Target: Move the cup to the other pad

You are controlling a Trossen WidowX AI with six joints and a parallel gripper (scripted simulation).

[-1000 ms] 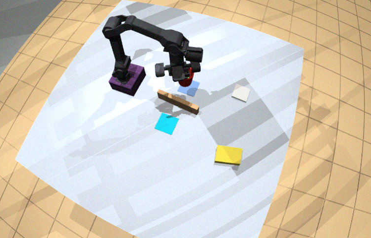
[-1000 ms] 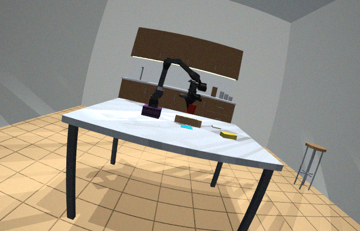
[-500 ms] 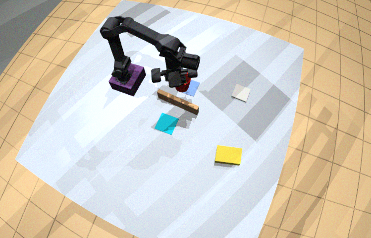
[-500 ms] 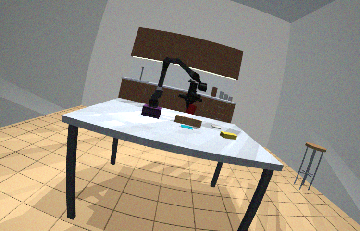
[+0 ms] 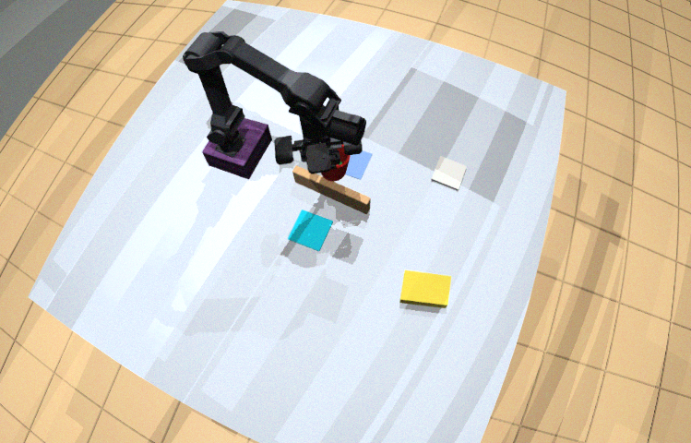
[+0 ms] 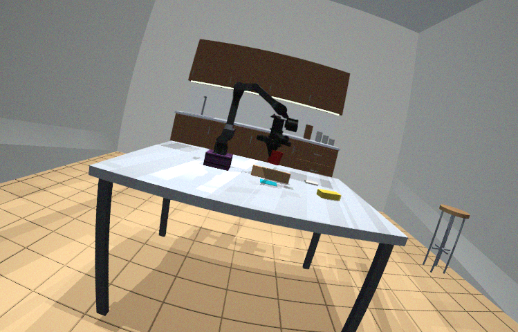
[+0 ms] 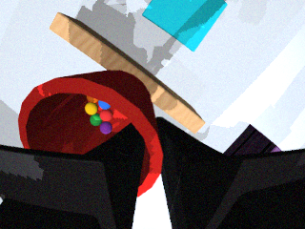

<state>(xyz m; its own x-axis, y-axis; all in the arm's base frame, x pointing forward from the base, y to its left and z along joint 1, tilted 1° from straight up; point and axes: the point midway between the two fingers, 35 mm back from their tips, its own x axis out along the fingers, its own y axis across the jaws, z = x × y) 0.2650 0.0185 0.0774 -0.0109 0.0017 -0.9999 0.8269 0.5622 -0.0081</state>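
My gripper tip is now 20 mm short of the cyan pad, 110 mm to the left of it and 130 mm above it. From my gripper tip the other things lie so: light blue pad (30 mm ahead, 100 mm to the left, 130 mm below); then red cup (30 mm ahead, 20 mm to the left); then wooden bar (20 mm ahead, 10 mm to the right, 100 mm below).
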